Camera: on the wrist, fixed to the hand. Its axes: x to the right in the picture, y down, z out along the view.
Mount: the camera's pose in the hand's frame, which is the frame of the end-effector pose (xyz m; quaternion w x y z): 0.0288 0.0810 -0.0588 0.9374 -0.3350 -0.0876 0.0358
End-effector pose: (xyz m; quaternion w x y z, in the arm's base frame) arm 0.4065 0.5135 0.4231 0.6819 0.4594 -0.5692 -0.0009
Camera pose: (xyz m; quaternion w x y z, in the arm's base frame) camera 0.4201 0.5820 0.5004 0.7433 0.1818 -0.6095 -0.2074
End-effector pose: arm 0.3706 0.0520 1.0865 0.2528 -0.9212 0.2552 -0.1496
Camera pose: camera 0.3386 -0.0467 1.0955 0.0439 0.9522 -0.3002 -0.0350
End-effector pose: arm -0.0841 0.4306 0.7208 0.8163 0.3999 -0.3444 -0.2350
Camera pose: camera -0.0124 0.4866 0.7715 0.8774 0.0685 -0.3299 -0.3415
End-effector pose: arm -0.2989 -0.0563 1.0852 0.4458 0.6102 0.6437 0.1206
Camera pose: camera -0.2823 0.0106 1.1633 0.6744 0.4563 0.5021 0.2912
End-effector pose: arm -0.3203 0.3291 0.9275 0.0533 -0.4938 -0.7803 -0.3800
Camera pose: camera -0.2864 0.3303 1.0260 0.1702 0.5420 0.5912 0.5725
